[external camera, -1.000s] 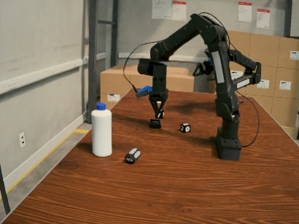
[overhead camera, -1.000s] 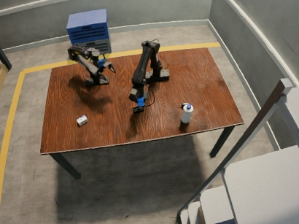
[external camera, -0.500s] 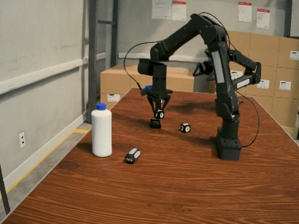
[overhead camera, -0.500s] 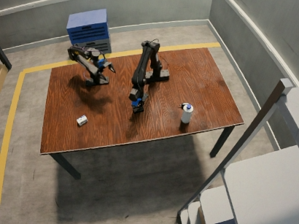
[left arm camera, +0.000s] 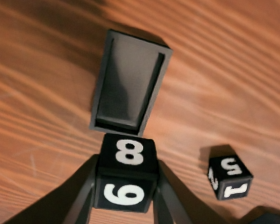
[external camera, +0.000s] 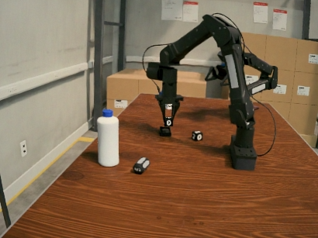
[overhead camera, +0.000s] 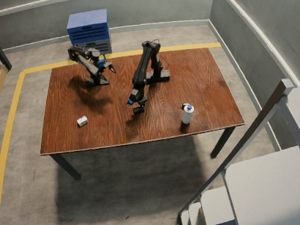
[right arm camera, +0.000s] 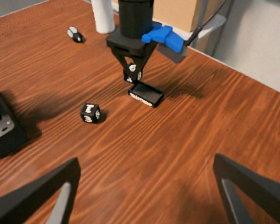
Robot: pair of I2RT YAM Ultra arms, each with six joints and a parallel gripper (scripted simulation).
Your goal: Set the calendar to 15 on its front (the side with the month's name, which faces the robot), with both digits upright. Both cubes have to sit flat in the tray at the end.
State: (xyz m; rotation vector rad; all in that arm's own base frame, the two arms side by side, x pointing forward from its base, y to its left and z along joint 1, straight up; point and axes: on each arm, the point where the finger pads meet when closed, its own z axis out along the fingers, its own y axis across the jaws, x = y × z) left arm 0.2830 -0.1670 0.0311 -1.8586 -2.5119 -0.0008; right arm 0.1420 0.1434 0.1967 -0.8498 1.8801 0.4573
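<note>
Right now my left hand is 10 mm short of the black calendar tray, 20 mm to the left of it and 60 mm above it. The rest, counted from my left hand: white bottle (120 mm ahead, 320 mm to the left, 10 mm above).
</note>
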